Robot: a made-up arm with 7 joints.
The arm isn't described. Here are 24 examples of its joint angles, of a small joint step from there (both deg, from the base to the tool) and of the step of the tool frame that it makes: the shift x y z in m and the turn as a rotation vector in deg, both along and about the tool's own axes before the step.
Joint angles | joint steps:
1: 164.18 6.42 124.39 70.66 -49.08 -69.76 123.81 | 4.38 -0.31 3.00 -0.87 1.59 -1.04 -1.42
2: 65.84 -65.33 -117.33 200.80 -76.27 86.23 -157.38 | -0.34 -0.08 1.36 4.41 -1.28 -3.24 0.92
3: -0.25 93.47 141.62 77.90 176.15 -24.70 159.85 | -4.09 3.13 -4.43 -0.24 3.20 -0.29 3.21
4: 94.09 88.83 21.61 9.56 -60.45 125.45 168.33 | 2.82 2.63 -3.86 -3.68 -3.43 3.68 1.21
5: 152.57 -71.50 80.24 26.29 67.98 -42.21 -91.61 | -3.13 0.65 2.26 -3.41 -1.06 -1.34 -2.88
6: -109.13 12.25 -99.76 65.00 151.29 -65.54 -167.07 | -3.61 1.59 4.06 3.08 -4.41 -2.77 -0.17
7: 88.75 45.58 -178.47 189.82 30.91 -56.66 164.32 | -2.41 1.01 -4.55 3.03 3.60 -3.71 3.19
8: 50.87 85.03 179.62 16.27 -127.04 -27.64 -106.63 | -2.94 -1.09 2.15 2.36 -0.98 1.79 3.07
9: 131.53 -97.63 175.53 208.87 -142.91 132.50 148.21 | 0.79 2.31 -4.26 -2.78 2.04 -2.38 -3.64
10: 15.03 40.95 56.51 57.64 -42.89 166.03 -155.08 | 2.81 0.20 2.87 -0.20 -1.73 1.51 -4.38
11: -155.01 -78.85 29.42 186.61 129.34 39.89 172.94 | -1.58 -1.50 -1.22 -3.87 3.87 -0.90 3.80
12: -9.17 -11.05 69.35 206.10 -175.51 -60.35 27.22 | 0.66 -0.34 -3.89 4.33 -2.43 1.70 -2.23
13: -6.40 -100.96 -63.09 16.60 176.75 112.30 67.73 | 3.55 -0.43 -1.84 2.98 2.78 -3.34 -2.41
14: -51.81 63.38 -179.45 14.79 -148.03 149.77 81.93 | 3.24 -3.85 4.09 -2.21 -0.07 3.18 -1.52
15: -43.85 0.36 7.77 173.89 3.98 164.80 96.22 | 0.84 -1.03 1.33 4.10 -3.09 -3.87 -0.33
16: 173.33 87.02 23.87 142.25 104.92 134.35 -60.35 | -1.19 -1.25 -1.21 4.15 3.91 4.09 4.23
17: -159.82 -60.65 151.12 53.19 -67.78 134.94 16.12 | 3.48 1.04 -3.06 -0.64 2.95 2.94 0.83
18: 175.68 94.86 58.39 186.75 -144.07 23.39 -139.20 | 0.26 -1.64 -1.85 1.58 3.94 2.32 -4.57
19: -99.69 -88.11 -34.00 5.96 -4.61 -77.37 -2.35 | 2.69 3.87 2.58 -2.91 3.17 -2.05 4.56
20: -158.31 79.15 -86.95 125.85 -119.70 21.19 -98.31 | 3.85 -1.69 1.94 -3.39 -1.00 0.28 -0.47
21: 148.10 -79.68 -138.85 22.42 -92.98 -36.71 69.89 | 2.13 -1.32 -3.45 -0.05 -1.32 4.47 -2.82
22: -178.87 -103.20 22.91 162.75 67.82 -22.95 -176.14 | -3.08 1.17 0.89 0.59 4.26 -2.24 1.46
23: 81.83 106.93 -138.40 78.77 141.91 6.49 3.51 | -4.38 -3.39 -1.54 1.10 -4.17 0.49 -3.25
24: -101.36 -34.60 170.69 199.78 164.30 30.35 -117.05 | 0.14 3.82 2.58 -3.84 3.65 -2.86 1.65
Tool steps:
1: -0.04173 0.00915 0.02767 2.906 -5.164 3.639
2: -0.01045 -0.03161 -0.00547 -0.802 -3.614 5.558
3: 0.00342 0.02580 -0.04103 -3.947 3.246 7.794
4: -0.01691 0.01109 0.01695 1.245 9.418 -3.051
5: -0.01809 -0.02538 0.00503 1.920 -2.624 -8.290
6: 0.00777 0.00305 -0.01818 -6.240 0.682 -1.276
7: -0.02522 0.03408 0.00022 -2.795 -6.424 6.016
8: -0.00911 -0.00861 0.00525 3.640 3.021 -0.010
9: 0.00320 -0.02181 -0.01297 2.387 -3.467 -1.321
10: 0.02531 0.01500 -0.01479 4.779 -1.732 -0.341
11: 0.00637 -0.03315 0.00741 1.550 -1.292 8.260
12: -0.01049 0.01231 -0.02100 0.354 -7.046 -6.595
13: -0.01259 -0.02361 0.00612 5.295 -3.992 -3.477
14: 0.01379 0.01162 -0.03036 3.769 2.495 2.954
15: 0.00001 0.02649 -0.01077 9.002 -0.179 0.410
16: 0.03252 -0.03578 0.01337 2.816 -4.144 -2.154
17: -0.01495 0.00543 0.01445 1.930 -5.098 1.079
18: -0.01425 -0.02644 0.00137 3.098 1.383 -1.341
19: -0.02671 -0.00970 -0.00976 -0.254 -5.537 5.412
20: -0.01673 -0.01688 -0.01216 -0.653 -0.559 1.536
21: -0.01192 0.02216 0.00547 -5.277 -3.559 -0.367
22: 0.03400 -0.01907 -0.01156 2.739 0.611 5.830
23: 0.02802 0.01591 0.03045 -2.773 3.199 -8.006
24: 0.01494 0.00335 0.01450 -4.645 2.175 6.380
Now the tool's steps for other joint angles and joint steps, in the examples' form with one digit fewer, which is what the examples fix.
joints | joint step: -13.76 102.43 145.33 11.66 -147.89 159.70 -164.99 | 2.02 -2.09 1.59 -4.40 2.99 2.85 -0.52
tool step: 0.0174 0.0068 -0.0253 1.66 -4.11 -3.42
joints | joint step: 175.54 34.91 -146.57 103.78 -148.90 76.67 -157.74 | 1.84 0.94 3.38 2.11 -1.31 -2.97 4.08
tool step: -0.0049 -0.0447 0.0004 0.16 -2.61 9.72
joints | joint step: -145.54 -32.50 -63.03 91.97 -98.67 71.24 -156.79 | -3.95 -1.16 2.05 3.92 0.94 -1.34 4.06
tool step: 0.0091 -0.0525 0.0066 1.45 0.22 10.12
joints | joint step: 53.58 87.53 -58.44 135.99 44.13 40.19 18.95 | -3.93 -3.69 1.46 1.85 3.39 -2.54 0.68
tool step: 0.0432 0.0314 -0.0235 5.02 3.59 7.84
